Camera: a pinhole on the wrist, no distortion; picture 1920 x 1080 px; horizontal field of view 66.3 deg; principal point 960.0 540.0 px. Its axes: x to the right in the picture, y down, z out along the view. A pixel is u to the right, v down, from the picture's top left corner.
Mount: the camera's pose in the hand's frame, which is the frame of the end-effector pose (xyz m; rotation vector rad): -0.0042 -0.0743 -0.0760 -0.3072 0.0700 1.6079
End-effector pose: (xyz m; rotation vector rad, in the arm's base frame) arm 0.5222 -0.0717 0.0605 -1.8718 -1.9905 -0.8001
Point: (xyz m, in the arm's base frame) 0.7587 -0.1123 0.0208
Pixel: outside the picture
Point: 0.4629 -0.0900 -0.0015
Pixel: 688 856
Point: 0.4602 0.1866 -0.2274
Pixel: 423 110
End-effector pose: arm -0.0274 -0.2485 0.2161 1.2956 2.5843 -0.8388
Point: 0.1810 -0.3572 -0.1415
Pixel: 1661 525
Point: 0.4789 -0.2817 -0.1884
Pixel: outside the picture
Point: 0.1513 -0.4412 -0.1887
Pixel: 1399 563
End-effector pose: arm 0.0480 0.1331 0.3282 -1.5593 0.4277 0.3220
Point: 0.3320 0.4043 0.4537
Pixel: outside the picture
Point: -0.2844 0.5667 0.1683
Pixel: 1562 908
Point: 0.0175 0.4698 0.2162
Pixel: 1232 286
